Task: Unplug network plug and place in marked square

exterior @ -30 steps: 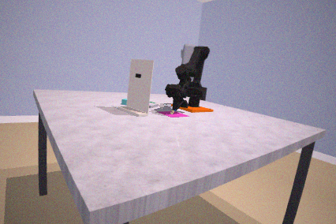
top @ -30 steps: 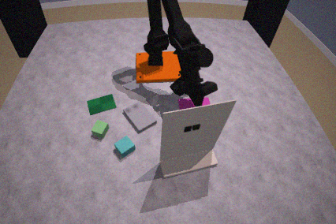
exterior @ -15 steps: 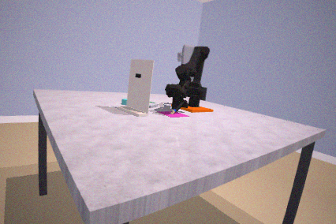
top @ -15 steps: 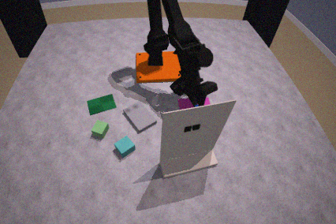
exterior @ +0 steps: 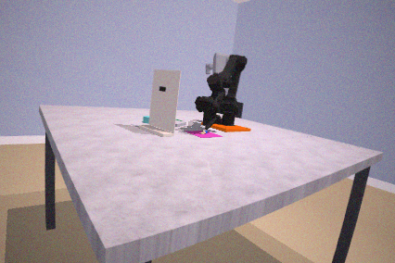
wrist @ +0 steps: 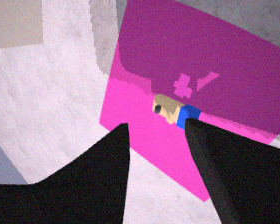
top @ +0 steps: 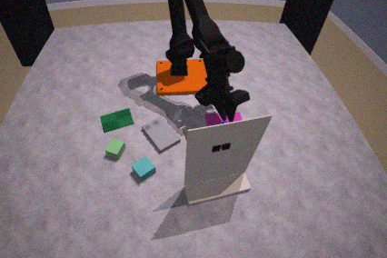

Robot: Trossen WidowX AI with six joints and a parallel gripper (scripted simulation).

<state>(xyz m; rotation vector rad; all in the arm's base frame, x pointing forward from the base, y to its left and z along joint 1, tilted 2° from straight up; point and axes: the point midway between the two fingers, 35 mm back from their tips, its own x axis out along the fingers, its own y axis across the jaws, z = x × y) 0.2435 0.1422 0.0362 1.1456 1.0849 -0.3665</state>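
Now: the network plug 10 mm ahead of my gripper tip and 20 mm below it. The rest, counted from my gripper tip: grey flat patch 30 mm ahead, 200 mm to the right, 20 mm below; then magenta square 30 mm below; then white upright panel 190 mm ahead, 60 mm to the right, 80 mm above.
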